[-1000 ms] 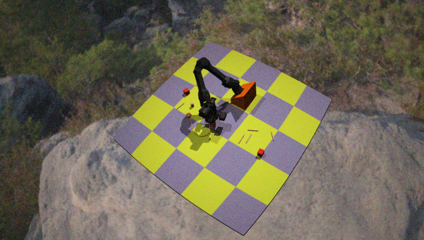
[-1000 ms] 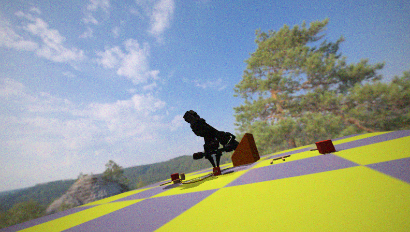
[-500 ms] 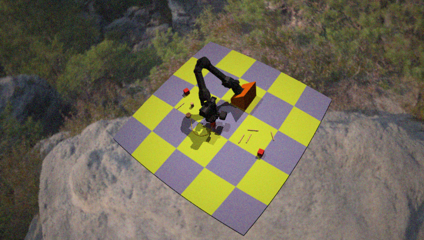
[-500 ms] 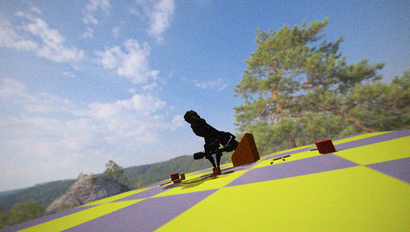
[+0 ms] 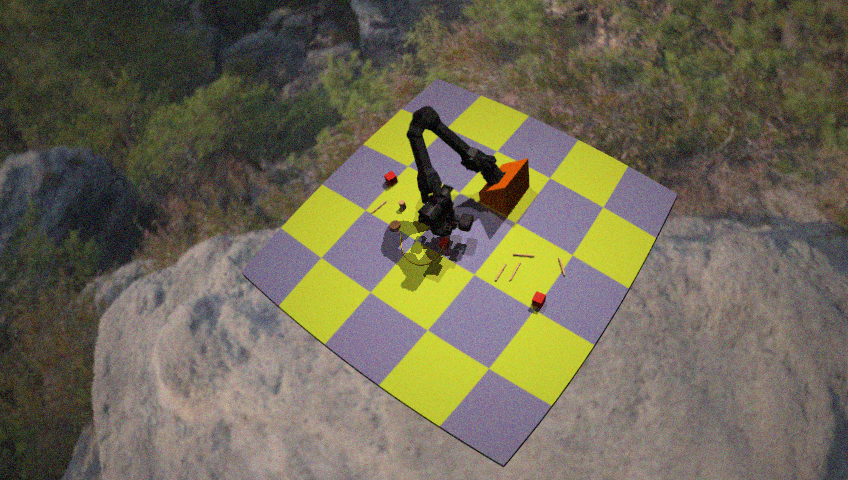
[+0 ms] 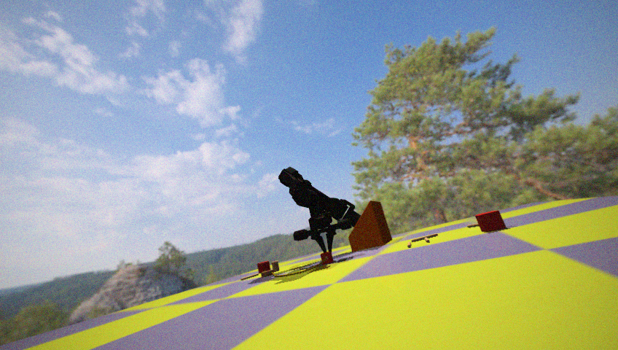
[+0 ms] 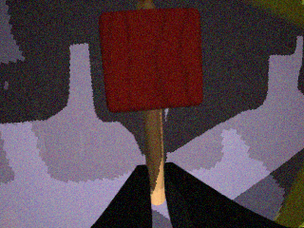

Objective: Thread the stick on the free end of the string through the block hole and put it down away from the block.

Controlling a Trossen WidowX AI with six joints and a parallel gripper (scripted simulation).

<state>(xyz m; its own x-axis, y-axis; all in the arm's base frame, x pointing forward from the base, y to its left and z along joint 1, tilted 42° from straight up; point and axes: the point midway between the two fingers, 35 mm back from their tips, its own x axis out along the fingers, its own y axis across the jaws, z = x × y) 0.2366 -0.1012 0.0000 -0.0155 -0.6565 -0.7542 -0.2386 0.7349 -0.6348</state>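
The red block is 40 mm ahead of my gripper tip and 10 mm to the left of it. Also, from my gripper tip: thin wooden stick: 40 mm ahead, 10 mm to the left; then round button: 200 mm to the right, 60 mm ahead; then wooden peg: 220 mm to the right, 30 mm behind, 10 mm above.
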